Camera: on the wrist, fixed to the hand. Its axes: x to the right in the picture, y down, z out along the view.
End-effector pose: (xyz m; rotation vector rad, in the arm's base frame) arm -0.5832 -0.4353 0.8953 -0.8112 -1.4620 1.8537
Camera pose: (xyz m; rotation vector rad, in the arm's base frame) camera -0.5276 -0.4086 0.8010 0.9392 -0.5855 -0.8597
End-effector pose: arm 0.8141 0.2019 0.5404 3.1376 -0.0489 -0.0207
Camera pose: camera 0.8075 0.1208 0.6184 -0.0105 3.0392 0.4757
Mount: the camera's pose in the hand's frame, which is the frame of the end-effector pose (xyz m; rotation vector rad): -0.0051 0.0816 -0.0776 0.1142 -0.4864 3.0616
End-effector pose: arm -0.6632 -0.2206 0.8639 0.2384 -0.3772 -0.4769
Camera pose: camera -0.6032 -0.1372 0.8174 -0.5053 -0.7656 2.5449
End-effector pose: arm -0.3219 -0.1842 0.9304 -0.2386 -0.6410 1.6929
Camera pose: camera -0.3511 -0.1752 0.8219 0.3028 -0.0605 -1.4071
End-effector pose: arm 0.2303 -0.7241 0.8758 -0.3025 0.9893 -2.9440
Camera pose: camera 0.2172 -0.7426 0.7654 0.3285 0.1318 -0.0094
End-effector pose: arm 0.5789 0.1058 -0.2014 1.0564 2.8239 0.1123
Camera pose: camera 0.6246 0.1619 -0.1149 2.7722 -0.9907 -0.0801
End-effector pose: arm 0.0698 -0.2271 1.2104 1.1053 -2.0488 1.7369
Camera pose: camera -0.0033 -0.1529 1.1674 1.3022 0.8516 -0.2110
